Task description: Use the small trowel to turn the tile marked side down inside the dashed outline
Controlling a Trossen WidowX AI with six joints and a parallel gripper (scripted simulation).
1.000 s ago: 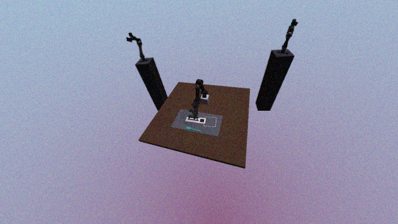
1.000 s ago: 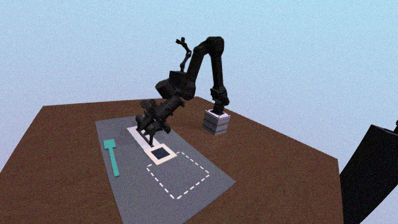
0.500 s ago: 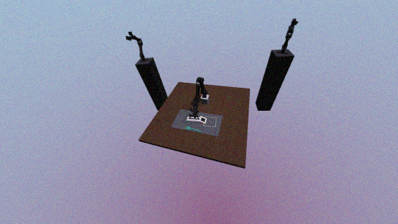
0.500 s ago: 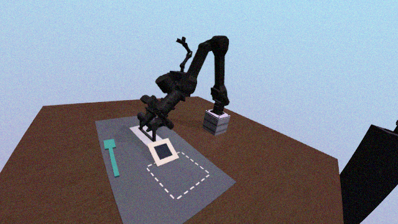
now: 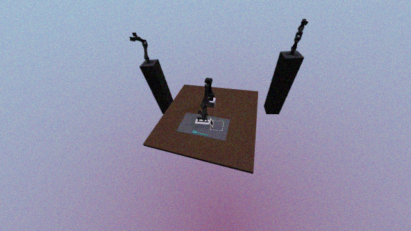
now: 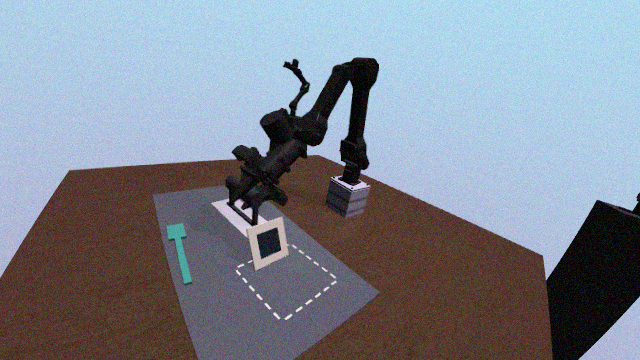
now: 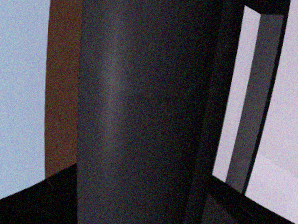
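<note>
The tile lies 2 cm behind my gripper tip, 9 cm to the left of it and 6 cm below it. Also, from my gripper tip: teal trowel: 12 cm ahead, 7 cm to the right, 10 cm below; grey mat: 2 cm behind, 2 cm to the right, 12 cm below.
</note>
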